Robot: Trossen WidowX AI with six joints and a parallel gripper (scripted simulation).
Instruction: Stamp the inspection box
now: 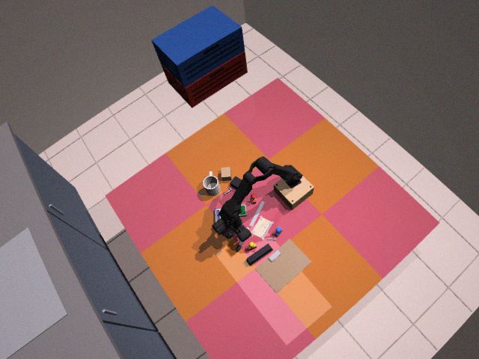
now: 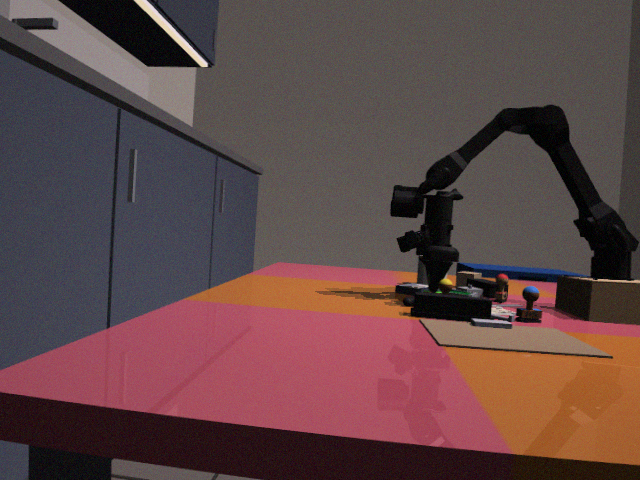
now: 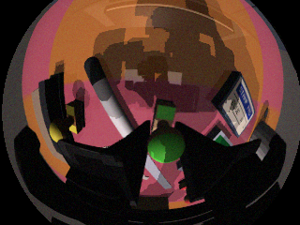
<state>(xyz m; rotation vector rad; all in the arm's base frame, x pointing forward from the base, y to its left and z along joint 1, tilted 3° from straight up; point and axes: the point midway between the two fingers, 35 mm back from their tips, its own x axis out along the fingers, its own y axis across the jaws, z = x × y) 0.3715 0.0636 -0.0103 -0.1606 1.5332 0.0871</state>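
Right now my gripper tip is 50 mm past the green ink pad, 90 mm to the left of it and 20 mm above it. From my gripper tip the other things lie so: yellow-knobbed stamp 20 mm behind, 110 mm to the left; green-knobbed stamp right at my gripper tip; marker 10 mm ahead, 60 mm to the left, 10 mm below.
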